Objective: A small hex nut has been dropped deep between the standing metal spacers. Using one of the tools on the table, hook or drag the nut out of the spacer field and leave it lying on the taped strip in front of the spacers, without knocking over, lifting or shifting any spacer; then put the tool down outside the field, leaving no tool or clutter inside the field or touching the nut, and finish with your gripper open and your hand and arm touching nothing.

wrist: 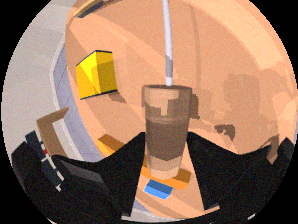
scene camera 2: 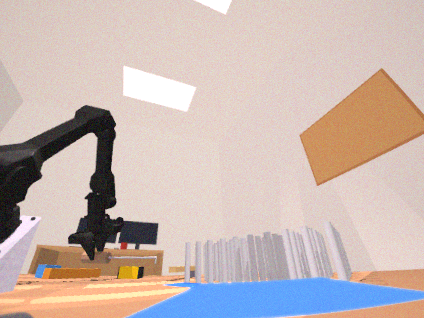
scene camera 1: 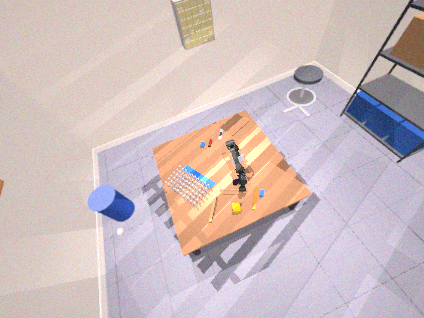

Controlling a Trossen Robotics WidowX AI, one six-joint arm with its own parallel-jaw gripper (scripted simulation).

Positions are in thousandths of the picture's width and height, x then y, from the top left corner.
Labels:
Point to an orange bar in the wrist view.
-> At 609, 806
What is my gripper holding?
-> A thin metal rod.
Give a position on a yellow block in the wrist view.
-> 320, 333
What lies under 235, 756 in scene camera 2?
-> My gripper.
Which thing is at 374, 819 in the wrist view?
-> My gripper.

